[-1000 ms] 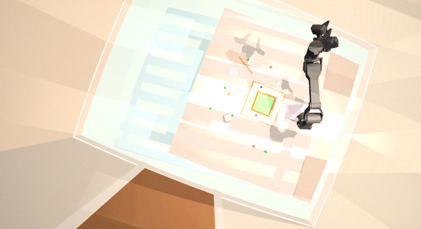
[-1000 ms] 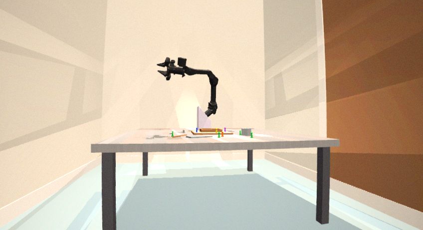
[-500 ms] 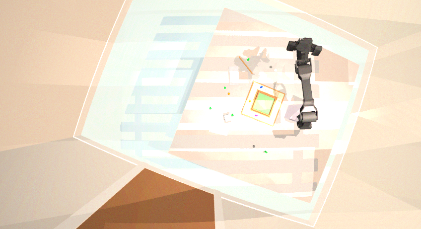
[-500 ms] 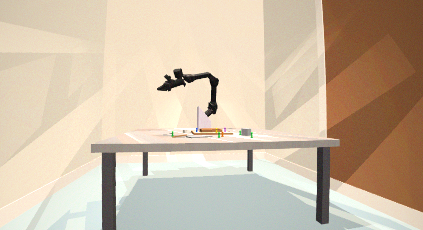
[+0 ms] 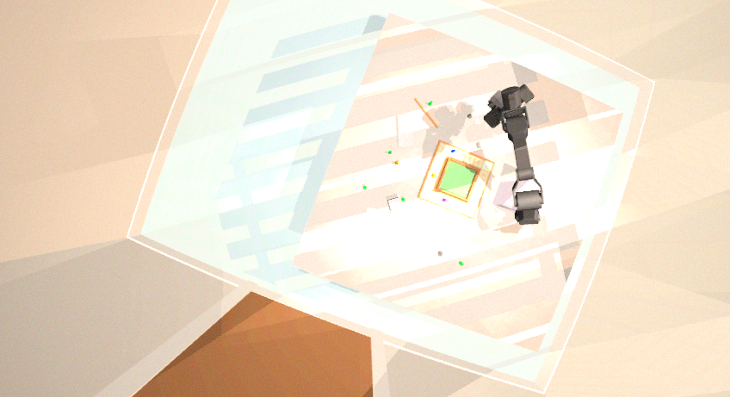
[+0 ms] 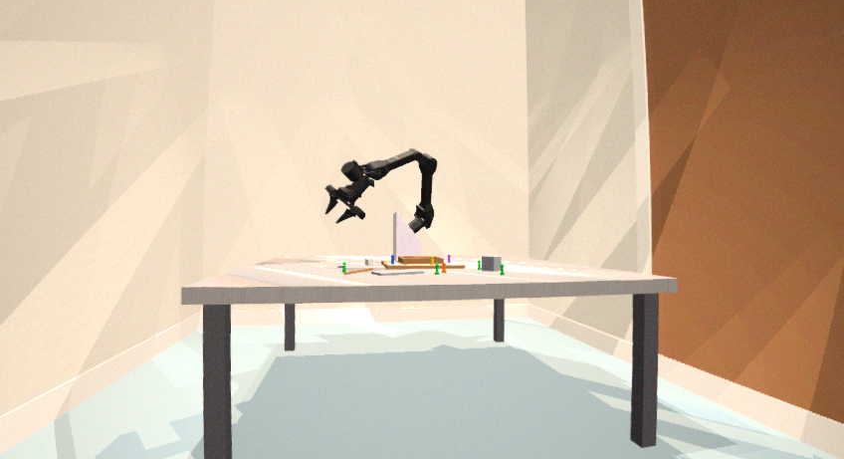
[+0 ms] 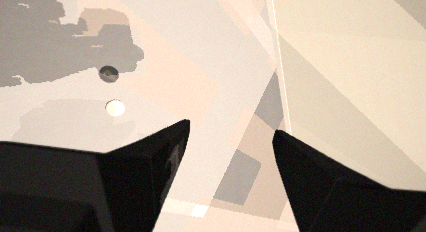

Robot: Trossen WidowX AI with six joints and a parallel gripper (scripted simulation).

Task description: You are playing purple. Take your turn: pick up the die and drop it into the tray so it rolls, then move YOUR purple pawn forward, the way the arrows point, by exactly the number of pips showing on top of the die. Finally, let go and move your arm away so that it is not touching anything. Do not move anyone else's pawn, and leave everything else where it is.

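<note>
Right now the white die is 50 mm behind my gripper tip, 150 mm to the left of it and 170 mm below it. The rest, counted from my gripper tip: blue pawn 60 mm ahead, 240 mm to the left, 150 mm below; then green tray 10 mm behind, 350 mm to the left, 170 mm below; then orange stick 250 mm ahead, 120 mm to the left, 180 mm below.
</note>
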